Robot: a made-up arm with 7 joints.
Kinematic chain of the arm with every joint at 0, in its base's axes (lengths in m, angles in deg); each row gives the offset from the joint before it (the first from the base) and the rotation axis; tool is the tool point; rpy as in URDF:
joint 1: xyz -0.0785 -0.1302 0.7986 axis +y
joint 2: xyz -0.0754 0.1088 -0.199 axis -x
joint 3: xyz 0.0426 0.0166 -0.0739 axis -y
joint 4: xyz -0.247 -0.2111 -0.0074 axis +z
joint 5: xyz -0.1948 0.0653 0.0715 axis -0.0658 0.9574 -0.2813
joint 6: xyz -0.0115 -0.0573 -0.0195 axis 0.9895 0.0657 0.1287
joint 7: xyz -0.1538 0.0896 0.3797 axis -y
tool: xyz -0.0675 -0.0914 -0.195 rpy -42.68 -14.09 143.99
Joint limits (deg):
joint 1: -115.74..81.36
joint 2: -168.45..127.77
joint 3: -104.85..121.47
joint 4: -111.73..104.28
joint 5: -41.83..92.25
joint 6: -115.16..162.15
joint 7: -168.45..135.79
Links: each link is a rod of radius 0.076 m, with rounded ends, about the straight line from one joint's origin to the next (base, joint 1, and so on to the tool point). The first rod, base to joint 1, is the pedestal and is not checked.
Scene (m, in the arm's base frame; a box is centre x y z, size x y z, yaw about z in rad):
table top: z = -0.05
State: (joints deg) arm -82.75 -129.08 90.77 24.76 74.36 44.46 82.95
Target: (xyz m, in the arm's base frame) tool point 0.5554 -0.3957 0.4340
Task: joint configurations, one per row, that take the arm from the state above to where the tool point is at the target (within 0.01 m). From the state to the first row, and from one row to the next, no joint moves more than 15 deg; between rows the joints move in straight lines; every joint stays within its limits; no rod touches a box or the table.
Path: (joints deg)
1: -81.54 -114.25 87.78 27.07 75.01 48.93 89.77
2: -80.33 -99.43 84.79 29.38 75.66 53.39 96.59
3: -79.12 -84.60 81.80 31.69 76.31 57.86 103.41
4: -77.91 -69.77 78.81 34.01 76.96 62.32 110.23
5: -76.70 -54.94 75.82 36.32 77.61 66.79 117.05
6: -75.50 -40.12 72.83 38.63 78.26 71.25 123.87

